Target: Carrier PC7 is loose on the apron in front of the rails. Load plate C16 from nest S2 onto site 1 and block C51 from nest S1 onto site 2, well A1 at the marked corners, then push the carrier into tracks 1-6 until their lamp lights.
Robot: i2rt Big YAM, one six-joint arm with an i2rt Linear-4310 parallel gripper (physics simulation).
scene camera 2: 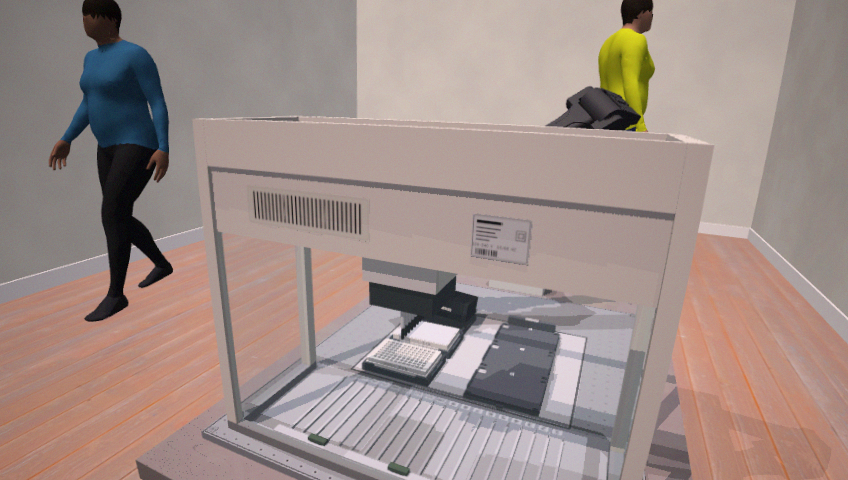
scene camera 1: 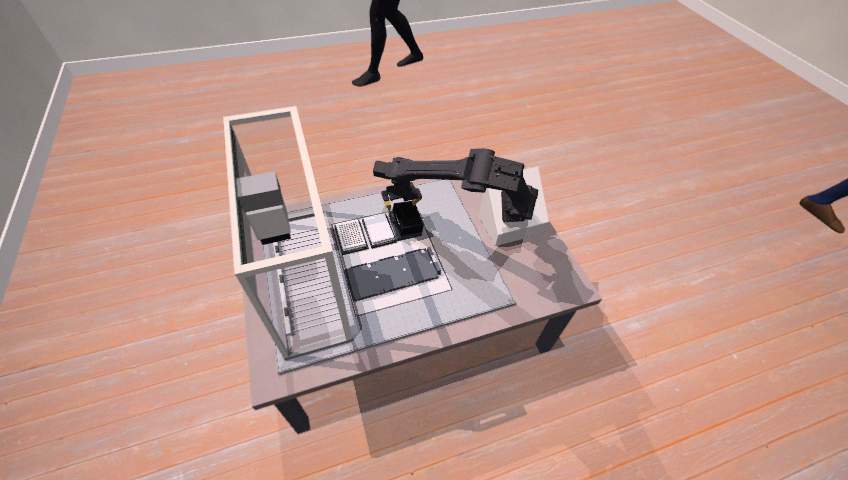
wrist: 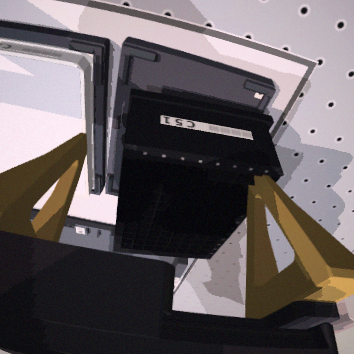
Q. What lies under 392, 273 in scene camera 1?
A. A dark carrier.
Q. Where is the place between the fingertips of the gripper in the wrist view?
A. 172, 158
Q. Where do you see a grey head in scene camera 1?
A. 269, 225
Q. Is the gripper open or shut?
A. Open.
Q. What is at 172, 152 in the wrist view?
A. A black well plate.
